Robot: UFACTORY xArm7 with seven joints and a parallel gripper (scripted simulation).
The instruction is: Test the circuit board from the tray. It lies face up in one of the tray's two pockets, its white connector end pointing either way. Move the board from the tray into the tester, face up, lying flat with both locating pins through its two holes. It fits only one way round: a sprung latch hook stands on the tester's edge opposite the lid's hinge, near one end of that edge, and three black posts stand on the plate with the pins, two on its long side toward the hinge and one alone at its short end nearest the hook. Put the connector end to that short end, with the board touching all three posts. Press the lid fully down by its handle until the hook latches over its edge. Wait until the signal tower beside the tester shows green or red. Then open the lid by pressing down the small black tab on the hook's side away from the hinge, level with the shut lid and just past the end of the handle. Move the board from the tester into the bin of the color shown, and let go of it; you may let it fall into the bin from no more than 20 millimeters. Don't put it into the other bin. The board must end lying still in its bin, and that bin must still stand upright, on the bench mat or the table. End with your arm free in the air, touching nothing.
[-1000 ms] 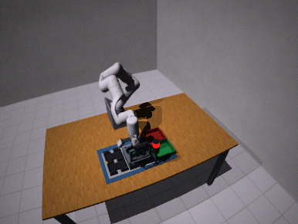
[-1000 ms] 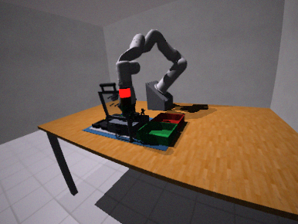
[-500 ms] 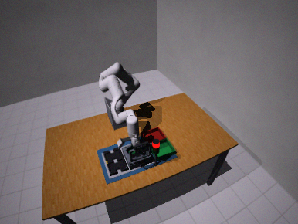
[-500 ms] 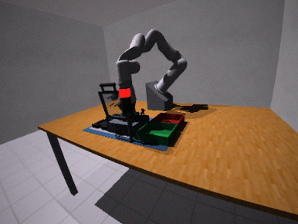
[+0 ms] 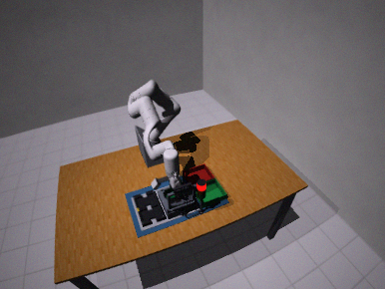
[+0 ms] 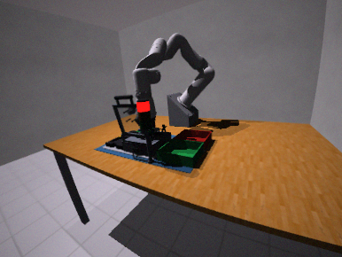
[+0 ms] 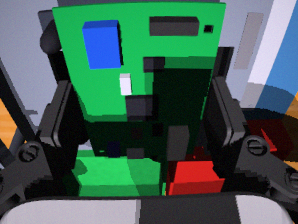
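Now: hand 10 mm above the green circuit board. The rest, counted from my hand: grey tester plate: 10 mm ahead, 10 mm to the left, 30 mm below; tester lid: 120 mm ahead, 10 mm to the left, 90 mm above; green bin: 40 mm ahead, 200 mm to the left, 80 mm below.
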